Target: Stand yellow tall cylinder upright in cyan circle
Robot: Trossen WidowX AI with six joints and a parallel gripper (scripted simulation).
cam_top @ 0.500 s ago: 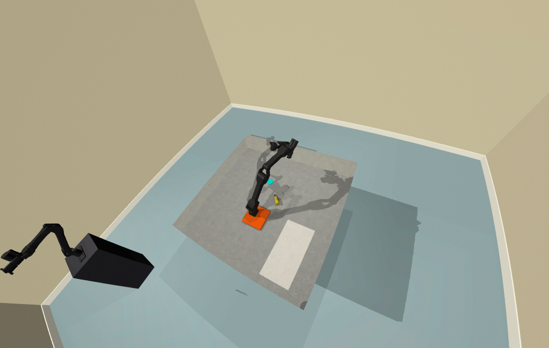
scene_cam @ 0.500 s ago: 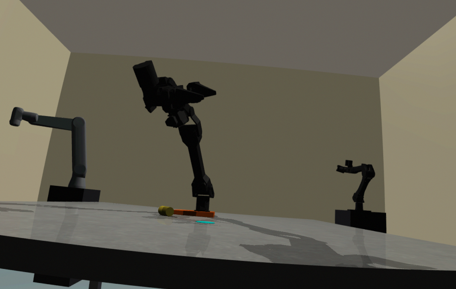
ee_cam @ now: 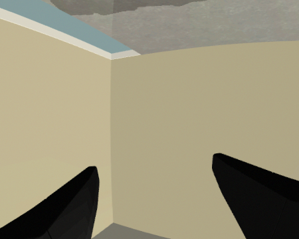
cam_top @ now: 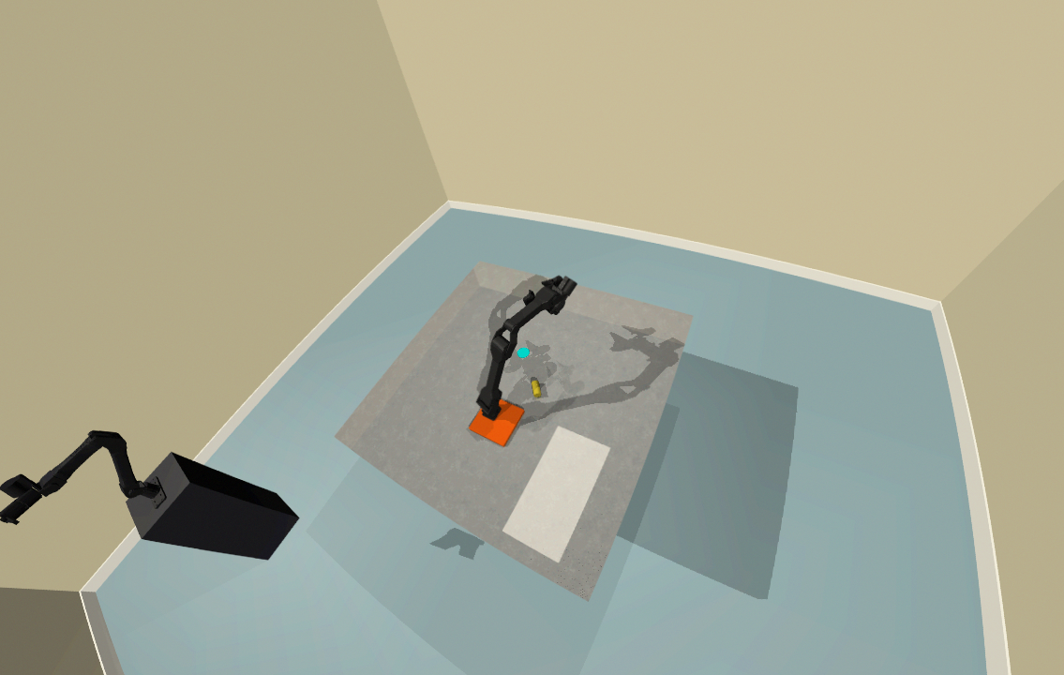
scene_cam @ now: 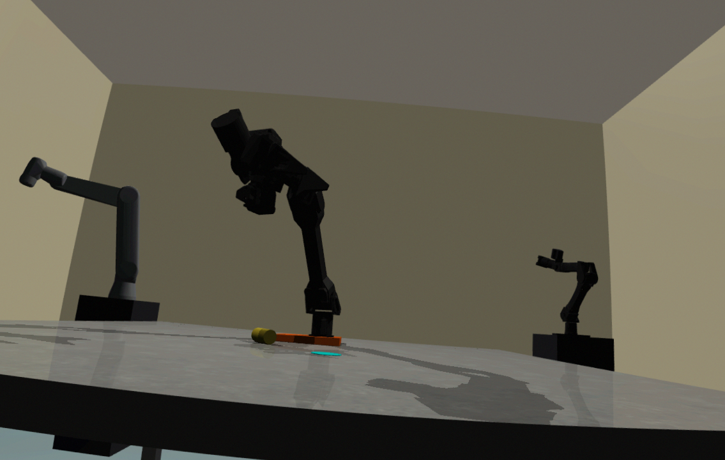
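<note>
Now: gripper tip 320 mm past the yellow tall cylinder, 130 mm to the left of it and 280 mm above it. Also, from my gripper tip: cyan circle 160 mm behind, 30 mm to the left, 300 mm below.
</note>
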